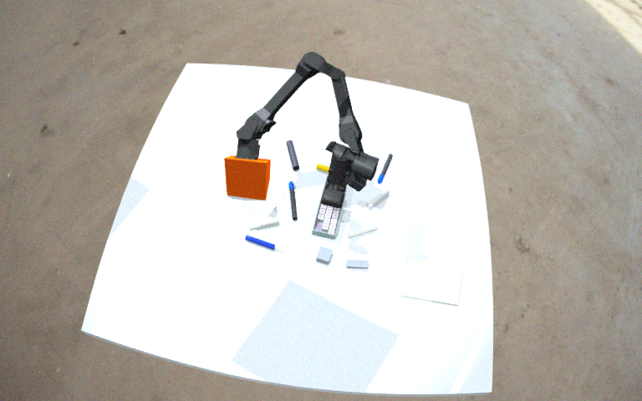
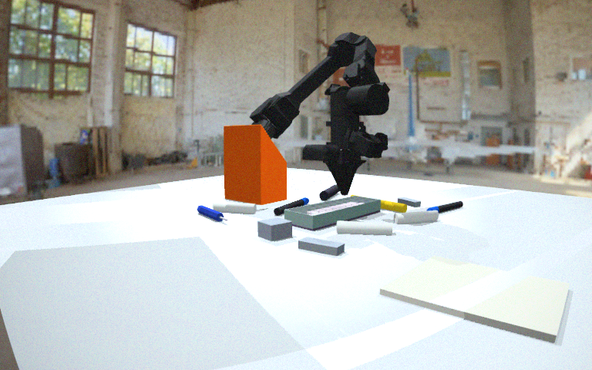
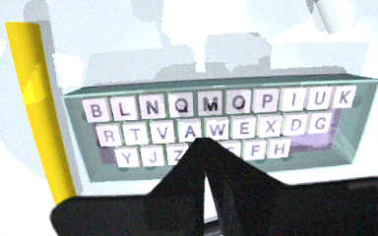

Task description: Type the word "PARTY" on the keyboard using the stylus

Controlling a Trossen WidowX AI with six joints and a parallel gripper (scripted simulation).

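The blue stylus is 17 cm behind my gripper tip, 19 cm to the right of it and 4 cm below it. Also, from my gripper tip: yellow marker 1 cm ahead, 12 cm to the left, 3 cm below; then dark marker 15 cm behind, 17 cm to the left, 3 cm below; then pale flat pad 34 cm ahead, 24 cm to the right, 4 cm below.
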